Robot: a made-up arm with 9 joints.
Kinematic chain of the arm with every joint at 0, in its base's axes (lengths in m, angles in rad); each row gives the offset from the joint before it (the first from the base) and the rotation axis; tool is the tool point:
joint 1: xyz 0 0 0.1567 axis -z
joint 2: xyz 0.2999 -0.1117 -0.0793 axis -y
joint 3: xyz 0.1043 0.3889 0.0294 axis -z
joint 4: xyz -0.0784 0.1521 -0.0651 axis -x
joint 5: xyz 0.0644 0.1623 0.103 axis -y
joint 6: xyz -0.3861 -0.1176 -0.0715 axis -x
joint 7: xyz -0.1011 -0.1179 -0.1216 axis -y
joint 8: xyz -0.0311 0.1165 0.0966 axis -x
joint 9: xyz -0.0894 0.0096 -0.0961 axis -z
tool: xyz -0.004 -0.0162 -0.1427
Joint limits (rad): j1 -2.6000..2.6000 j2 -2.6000..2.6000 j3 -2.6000..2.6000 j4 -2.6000..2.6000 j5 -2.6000..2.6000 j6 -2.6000..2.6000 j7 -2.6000..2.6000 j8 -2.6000..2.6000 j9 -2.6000..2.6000
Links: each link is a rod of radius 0.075 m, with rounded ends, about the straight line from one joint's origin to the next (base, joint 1, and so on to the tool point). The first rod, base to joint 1, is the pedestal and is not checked.
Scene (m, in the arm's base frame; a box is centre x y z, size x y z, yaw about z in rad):
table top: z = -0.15
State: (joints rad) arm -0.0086 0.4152 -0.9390 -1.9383 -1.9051 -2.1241 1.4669 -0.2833 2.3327
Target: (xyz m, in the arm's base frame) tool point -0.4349 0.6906 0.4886
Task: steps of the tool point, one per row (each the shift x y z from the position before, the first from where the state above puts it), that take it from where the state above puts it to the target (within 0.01 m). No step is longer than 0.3 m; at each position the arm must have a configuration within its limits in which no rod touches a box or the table.
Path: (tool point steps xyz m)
1: -0.1321 0.2305 0.0657
2: -0.2126 0.1763 0.0550
3: -0.2686 0.0943 0.0404
4: -0.2906 -0.0036 0.0230
5: -0.2753 -0.1028 0.0035

